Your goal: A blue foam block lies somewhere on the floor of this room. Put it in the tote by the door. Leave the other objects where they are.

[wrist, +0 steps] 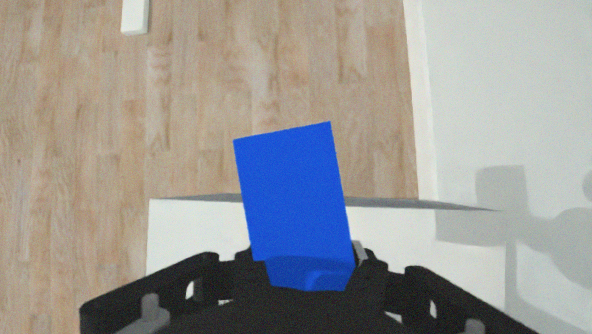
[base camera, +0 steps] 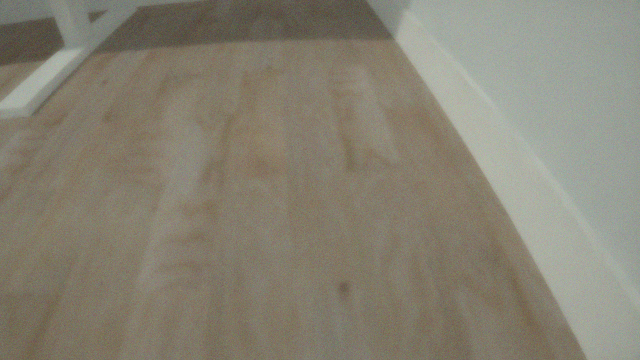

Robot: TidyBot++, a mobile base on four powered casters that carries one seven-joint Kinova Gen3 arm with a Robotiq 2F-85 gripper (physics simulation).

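Places are measured from the arm's base along level axes (x up, y ahead, z left), in millimetres.
Pixels of known places: gripper, fingertip midpoint: (wrist: pixel 311 252).
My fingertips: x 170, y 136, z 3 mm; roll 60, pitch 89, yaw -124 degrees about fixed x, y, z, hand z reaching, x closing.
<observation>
Behind a point stands the place of what it marks.
My gripper (wrist: pixel 311 252) {x 170, y 136, z 3 mm} is shut on the blue foam block (wrist: pixel 292 195) {x 226, y 175, z 11 mm}, which shows in the wrist view between the two black fingers. The block sticks out past the fingertips, slightly turned, above the white top of my base (wrist: pixel 195 225) {x -14, y 116, z 175 mm} and its front edge. The tote and the door do not show in the base camera view or the wrist view.
A white wall (base camera: pixel 575 100) {x -218, y 394, z -279 mm} (wrist: pixel 510 90) {x -41, y 328, z -283 mm} with a pale baseboard (base camera: pixel 500 175) {x -368, y 440, z -262 mm} (wrist: pixel 422 110) {x -331, y 382, z -266 mm} runs close along the right. A white furniture foot (base camera: pixel 45 80) {x -371, y 775, z 598 mm} (wrist: pixel 135 16) {x -371, y 710, z 609 mm} stands on the wooden floor (base camera: pixel 280 200) {x -396, y 426, z 42 mm} (wrist: pixel 200 100) {x -396, y 430, z 373 mm} ahead on the left. Shadow crosses the far floor.
</observation>
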